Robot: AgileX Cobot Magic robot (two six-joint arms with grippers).
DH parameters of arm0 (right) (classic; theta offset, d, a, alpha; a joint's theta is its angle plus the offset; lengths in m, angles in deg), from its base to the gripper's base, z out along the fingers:
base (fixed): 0 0 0 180
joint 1: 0 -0.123 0 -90
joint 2: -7.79 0 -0.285 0
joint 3: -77.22 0 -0.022 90
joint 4: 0 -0.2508 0 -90
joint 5: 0 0 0.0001 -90
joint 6: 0 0.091 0 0
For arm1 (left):
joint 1: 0 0.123 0 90
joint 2: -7.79 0 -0.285 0
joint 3: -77.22 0 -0.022 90
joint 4: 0 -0.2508 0 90
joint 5: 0 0 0.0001 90
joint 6: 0 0.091 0 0
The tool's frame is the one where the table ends.
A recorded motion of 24 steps. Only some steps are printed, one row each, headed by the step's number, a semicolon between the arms.
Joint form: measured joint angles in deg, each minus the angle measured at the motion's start. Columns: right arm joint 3, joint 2, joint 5, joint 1, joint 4, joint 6; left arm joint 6, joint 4, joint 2, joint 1, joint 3, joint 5.
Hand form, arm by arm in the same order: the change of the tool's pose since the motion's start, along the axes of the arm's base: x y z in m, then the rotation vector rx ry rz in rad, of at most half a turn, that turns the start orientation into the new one. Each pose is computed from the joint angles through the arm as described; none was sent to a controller.
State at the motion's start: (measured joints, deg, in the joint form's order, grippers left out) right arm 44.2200 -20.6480 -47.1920 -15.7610 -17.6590 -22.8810; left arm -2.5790 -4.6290 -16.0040 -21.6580 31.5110 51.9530
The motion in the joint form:
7: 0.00 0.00 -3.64 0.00 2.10 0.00; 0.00 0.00 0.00 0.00 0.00 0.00
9: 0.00 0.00 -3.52 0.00 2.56 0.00; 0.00 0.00 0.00 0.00 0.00 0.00
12: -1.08 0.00 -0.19 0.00 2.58 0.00; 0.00 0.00 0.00 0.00 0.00 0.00
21: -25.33 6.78 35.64 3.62 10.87 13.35; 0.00 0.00 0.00 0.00 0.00 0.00
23: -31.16 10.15 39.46 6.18 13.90 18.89; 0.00 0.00 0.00 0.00 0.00 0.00
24: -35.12 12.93 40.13 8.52 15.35 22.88; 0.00 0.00 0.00 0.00 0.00 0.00
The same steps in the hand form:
7: -0.0013 -0.0018 -0.0059 -0.0559 0.0475 -0.0016; 0.0000 0.0000 0.0000 0.0000 0.0000 0.0000
9: -0.0010 -0.0023 -0.0059 -0.0617 0.0438 -0.0061; 0.0000 0.0000 0.0000 0.0000 0.0000 0.0000
12: 0.0030 -0.0021 -0.0066 -0.0447 0.0103 -0.0203; 0.0000 0.0000 0.0000 0.0000 0.0000 0.0000
21: 0.0305 -0.0147 -0.0805 0.1604 -0.2257 -0.2831; 0.0000 0.0000 0.0000 0.0000 0.0000 0.0000
23: 0.0284 -0.0196 -0.1047 0.2039 -0.2368 -0.3476; 0.0000 0.0000 0.0000 0.0000 0.0000 0.0000
24: 0.0259 -0.0230 -0.1238 0.2381 -0.2188 -0.3991; 0.0000 0.0000 0.0000 0.0000 0.0000 0.0000

